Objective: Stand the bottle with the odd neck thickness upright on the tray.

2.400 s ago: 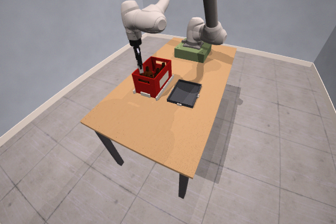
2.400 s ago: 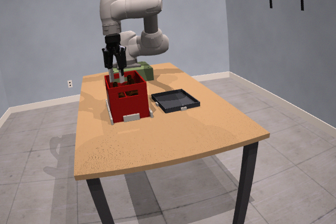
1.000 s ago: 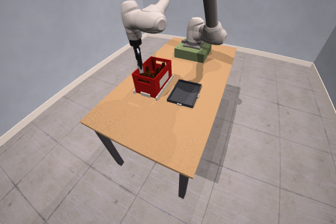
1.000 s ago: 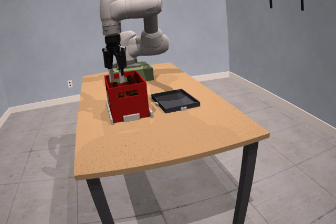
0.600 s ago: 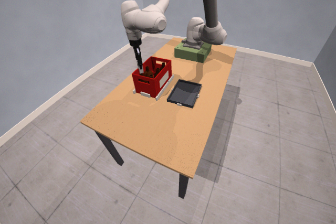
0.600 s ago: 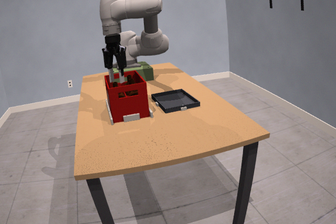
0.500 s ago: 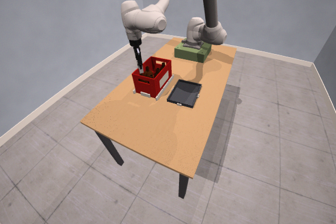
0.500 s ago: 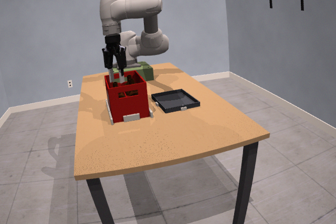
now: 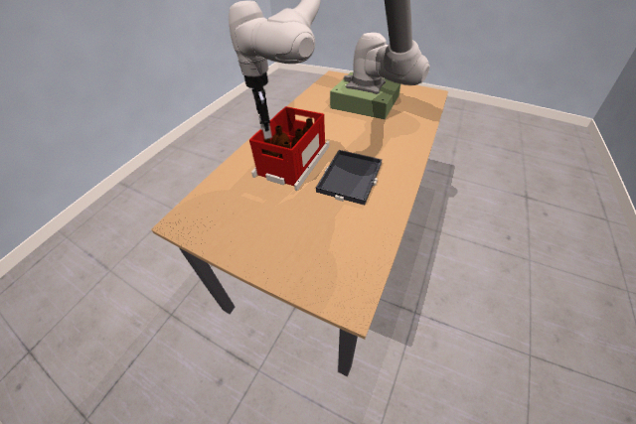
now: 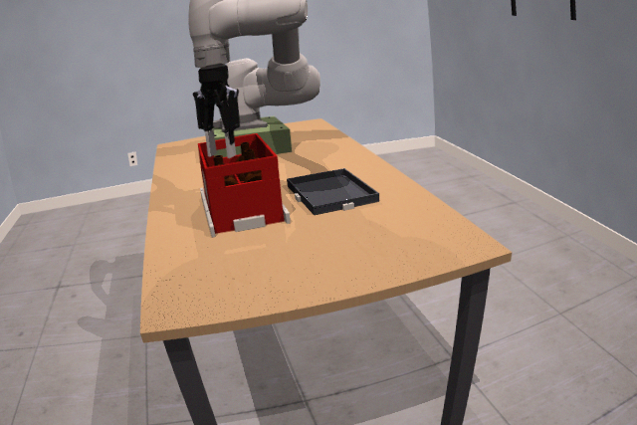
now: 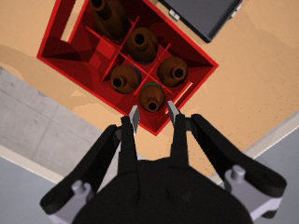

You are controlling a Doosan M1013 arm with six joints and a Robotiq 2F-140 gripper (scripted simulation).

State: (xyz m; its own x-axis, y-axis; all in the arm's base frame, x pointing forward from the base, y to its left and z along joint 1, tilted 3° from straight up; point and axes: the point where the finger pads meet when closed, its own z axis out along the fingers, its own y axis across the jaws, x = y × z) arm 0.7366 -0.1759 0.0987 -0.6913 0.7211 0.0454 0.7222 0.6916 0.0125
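Now: hand 130 mm above the glass bottle. The rest, counted from my hand: dark grey tray 310 mm to the left, 200 mm below, 80 mm behind; red crate 130 mm below, 90 mm behind, 40 mm to the left.
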